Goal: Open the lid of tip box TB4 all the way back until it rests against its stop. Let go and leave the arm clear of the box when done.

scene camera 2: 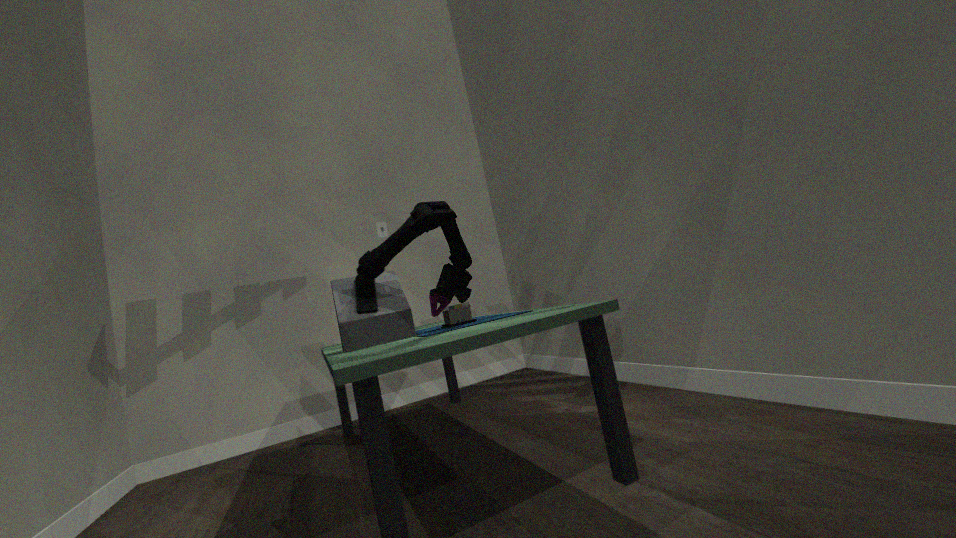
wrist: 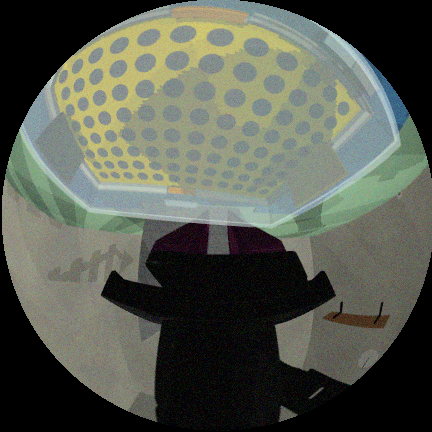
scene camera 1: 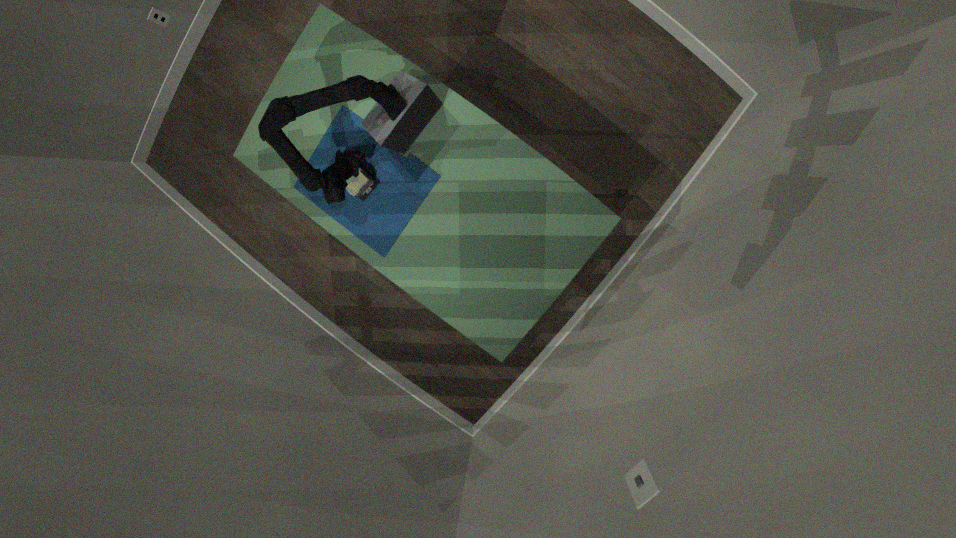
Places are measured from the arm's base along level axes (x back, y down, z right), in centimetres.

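Pixels of known places: gripper, fingertip midpoint: [scene camera 2: 434,316] [wrist: 217,214] [scene camera 1: 362,153]; arm's base at its link origin: [scene camera 2: 366,294] [scene camera 1: 392,102].
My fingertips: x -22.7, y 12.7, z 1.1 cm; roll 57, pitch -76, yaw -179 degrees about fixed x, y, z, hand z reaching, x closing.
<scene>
Ahead of a thing's pixels: the offset from my fingertips to its middle. "pt": to the spot under its first point. Level surfaces: height alone.
Tip box TB4 {dx -9.3, dy +1.2, dz -3.5 cm} [scene camera 1: 361,183] [scene camera 2: 458,313] stands on a blue mat {dy +5.1 cm} [scene camera 1: 395,208] [scene camera 2: 495,315] on the green table {dy +5.3 cm} [scene camera 1: 508,267] [scene camera 2: 467,336]. In the wrist view its clear lid {pt dx -12.1, dy -2.7, dz +0.7 cm} [wrist: 365,141] fills the upper half, covering a yellow tip rack {dx -9.2, dy -1.8, dz -3.5 cm} [wrist: 160,105] with several grey holes. The lid's front edge {pt dx -6.2, dy -2.7, dz +0.2 cm} [wrist: 250,219] lies just above my fingertips. My gripper [wrist: 217,214] [scene camera 2: 437,306] has magenta fingers that stand close together with nothing between them, right at the middle of that front edge. I cannot tell whether the fingertips touch the lid.
The arm's grey base block [scene camera 1: 402,107] [scene camera 2: 373,320] stands at the table's end behind the mat. A wooden wall shelf [wrist: 355,319] shows in the wrist view. The table stands on a dark wood floor [scene camera 2: 668,468] near the room's corner.
</scene>
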